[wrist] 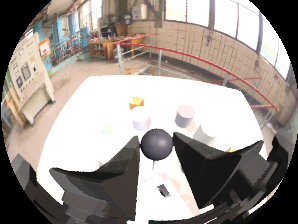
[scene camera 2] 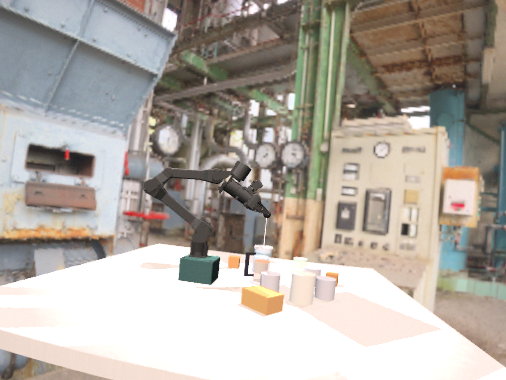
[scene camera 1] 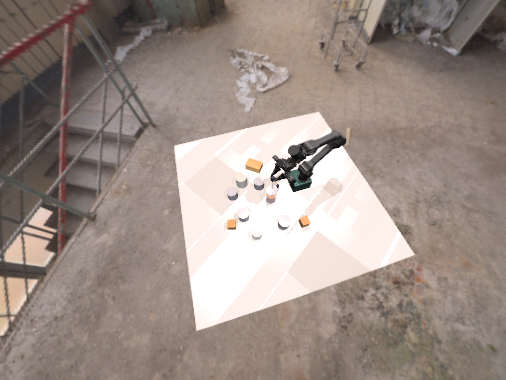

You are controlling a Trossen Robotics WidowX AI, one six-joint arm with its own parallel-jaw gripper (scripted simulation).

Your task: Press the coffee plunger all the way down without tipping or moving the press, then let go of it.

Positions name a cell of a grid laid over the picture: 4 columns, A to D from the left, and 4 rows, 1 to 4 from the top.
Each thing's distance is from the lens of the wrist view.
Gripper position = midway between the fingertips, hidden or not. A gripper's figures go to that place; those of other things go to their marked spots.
my gripper (wrist: C3): 0.10 m
coffee press (wrist: C3): 0.08 m
